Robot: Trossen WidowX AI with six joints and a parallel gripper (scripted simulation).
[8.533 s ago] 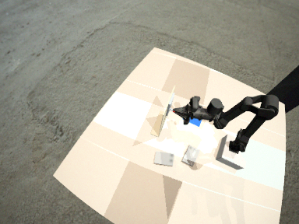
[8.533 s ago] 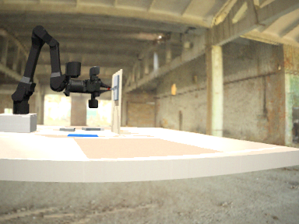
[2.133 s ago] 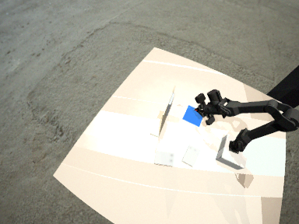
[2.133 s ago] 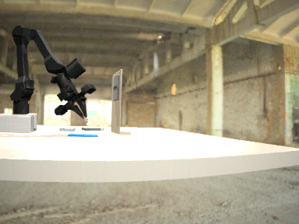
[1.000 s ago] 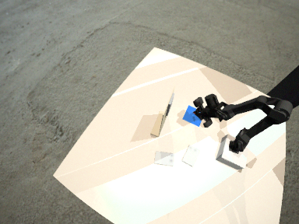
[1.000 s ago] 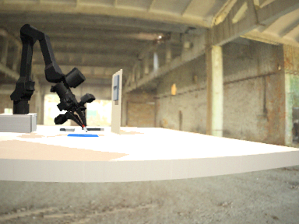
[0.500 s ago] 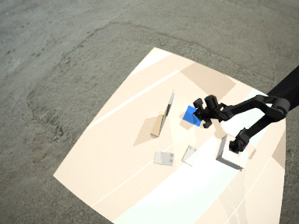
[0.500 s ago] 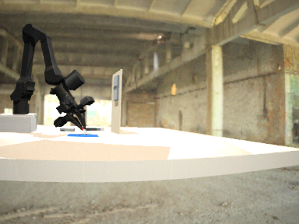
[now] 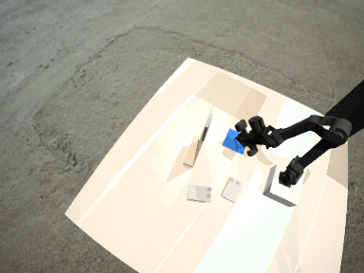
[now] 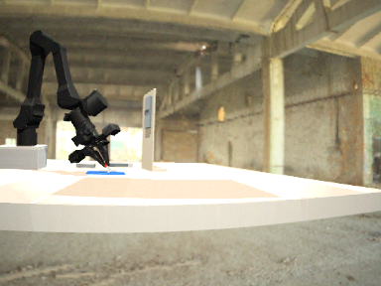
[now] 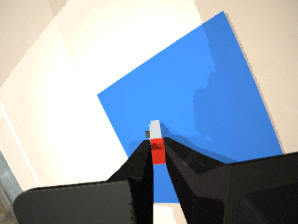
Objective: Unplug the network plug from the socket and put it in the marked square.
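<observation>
My gripper tip is now right at the red network plug. The rest, counted from my gripper tip: panel: 170 mm ahead, 140 mm to the left, 110 mm above; blue marked square: 20 mm below, 10 mm to the left, 10 mm behind.
</observation>
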